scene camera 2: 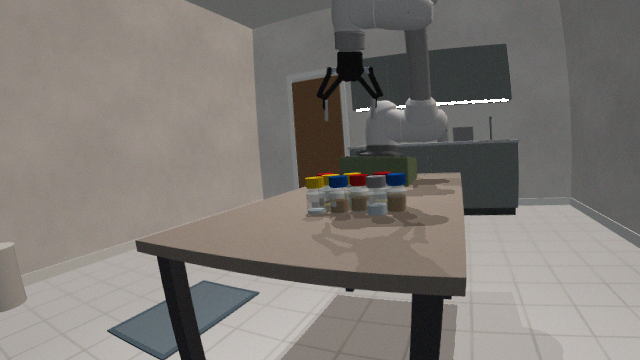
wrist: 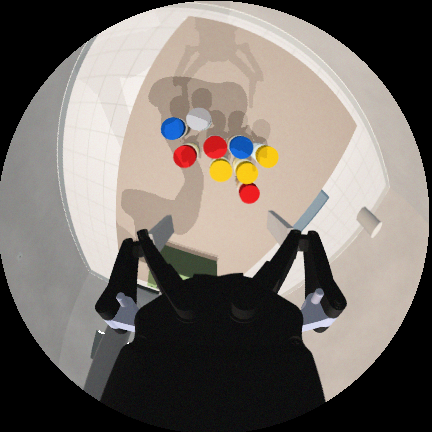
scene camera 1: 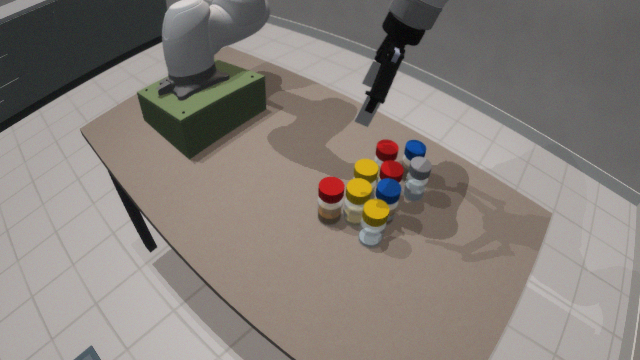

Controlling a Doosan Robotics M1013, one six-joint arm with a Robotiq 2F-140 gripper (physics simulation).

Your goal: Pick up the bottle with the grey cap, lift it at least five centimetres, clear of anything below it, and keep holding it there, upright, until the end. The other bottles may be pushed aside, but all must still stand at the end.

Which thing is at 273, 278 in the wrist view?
My gripper.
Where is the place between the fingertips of my gripper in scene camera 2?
At 350, 119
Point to a yellow-capped bottle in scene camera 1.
At 375, 213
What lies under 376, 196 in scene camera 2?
A grey-capped bottle.
